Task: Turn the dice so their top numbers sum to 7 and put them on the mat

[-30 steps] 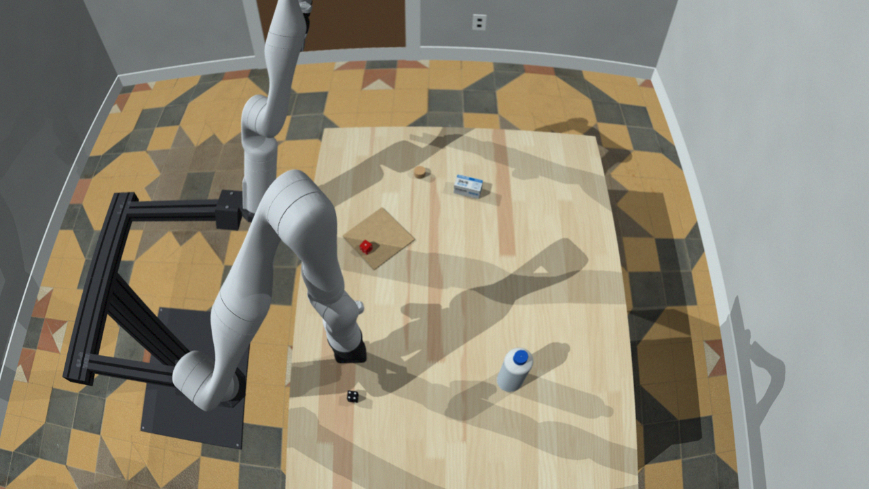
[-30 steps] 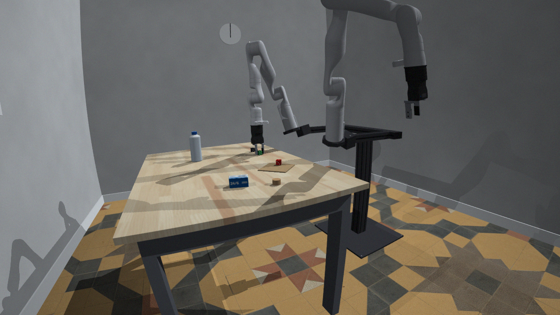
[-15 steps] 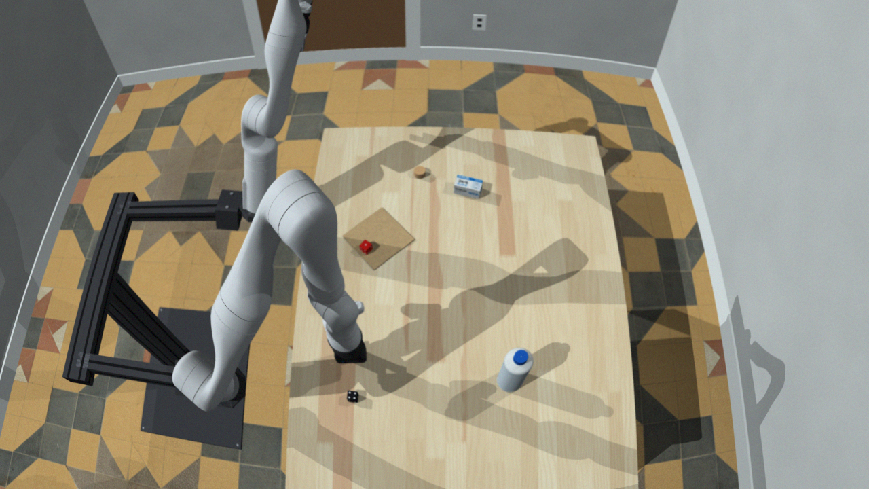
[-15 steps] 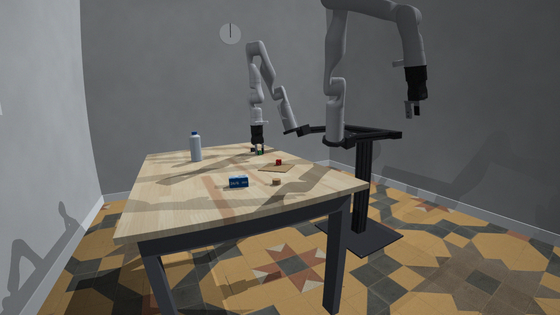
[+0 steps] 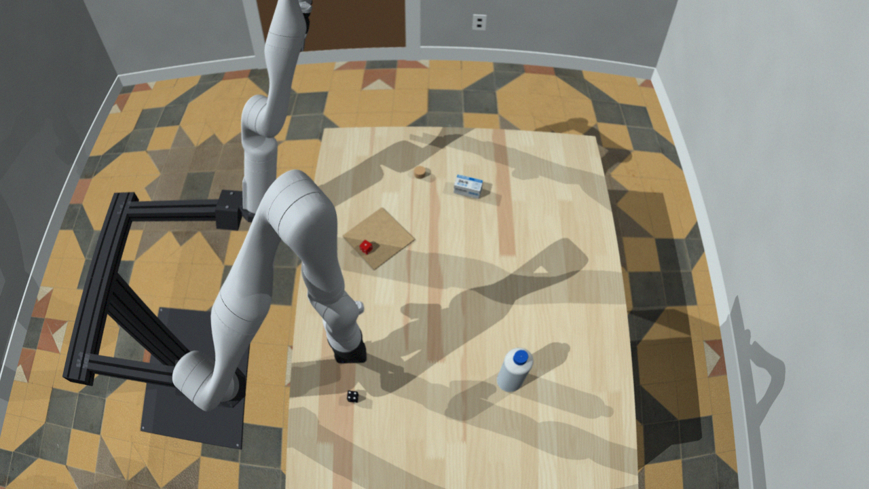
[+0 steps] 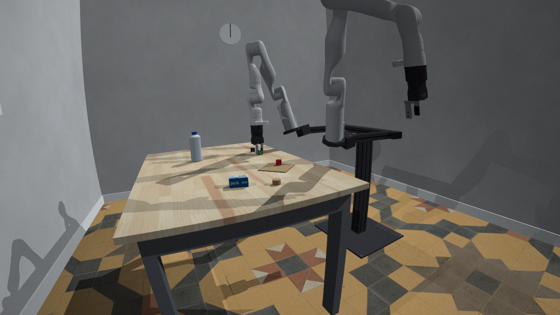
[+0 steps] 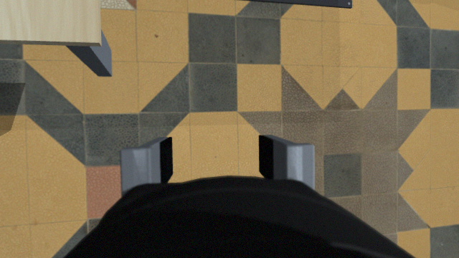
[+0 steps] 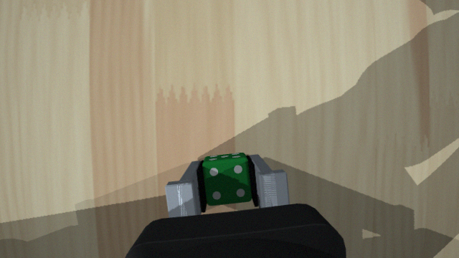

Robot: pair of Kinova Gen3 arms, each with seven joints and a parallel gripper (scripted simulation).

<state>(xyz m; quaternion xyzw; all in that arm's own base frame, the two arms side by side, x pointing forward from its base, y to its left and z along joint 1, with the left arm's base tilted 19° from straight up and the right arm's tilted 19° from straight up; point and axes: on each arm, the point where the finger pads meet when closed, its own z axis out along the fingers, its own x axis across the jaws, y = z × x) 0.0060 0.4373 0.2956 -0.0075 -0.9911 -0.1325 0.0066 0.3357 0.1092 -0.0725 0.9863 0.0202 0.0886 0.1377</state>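
The black die is 120 mm to the right of my right hand, 10 mm below it and 10 mm ahead of it. The rest, counted from my right hand: green die 10 mm below; then red die 300 mm to the left; then brown square mat 340 mm to the left, 30 mm ahead, 20 mm below.
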